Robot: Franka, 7 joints.
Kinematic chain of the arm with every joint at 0, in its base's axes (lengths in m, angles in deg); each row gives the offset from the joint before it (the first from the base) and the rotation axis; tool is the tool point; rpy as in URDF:
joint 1: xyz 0 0 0.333 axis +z
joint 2: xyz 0 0 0 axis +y
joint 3: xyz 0 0 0.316 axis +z
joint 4: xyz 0.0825 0 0 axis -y
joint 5: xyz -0.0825 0 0.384 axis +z
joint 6: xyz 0 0 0 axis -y
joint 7: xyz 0.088 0 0 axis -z
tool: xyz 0 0 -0.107 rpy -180 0 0
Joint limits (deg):
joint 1: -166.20..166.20
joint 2: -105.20..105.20
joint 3: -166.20..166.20
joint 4: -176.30..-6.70
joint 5: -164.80..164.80
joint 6: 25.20..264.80
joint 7: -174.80..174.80
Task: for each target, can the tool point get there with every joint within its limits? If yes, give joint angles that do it. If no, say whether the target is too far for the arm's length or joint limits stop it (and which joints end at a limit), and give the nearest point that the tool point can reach.
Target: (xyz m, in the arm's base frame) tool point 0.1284 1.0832 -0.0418
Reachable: no: too far | nearest point 0.0955 0.8057 0.0542 | short by 0.295 m
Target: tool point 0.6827 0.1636 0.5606
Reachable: yes | joints 138.53 -50.37 -100.77 -79.31 35.74 121.11 119.40
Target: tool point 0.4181 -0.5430 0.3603
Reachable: yes | joints -73.67 70.87 78.93 -43.11 100.10 244.44 -91.30
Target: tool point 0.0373 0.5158 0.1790
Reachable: yes | joints 50.46 38.81 43.14 -136.36 32.76 214.30 80.75
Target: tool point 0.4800 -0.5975 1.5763
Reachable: no: too far | nearest point 0.2819 -0.3510 1.0633 | short by 0.603 m
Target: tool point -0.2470 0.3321 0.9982
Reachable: yes | joints 128.60 44.17 -130.43 -22.76 -116.10 69.28 94.59
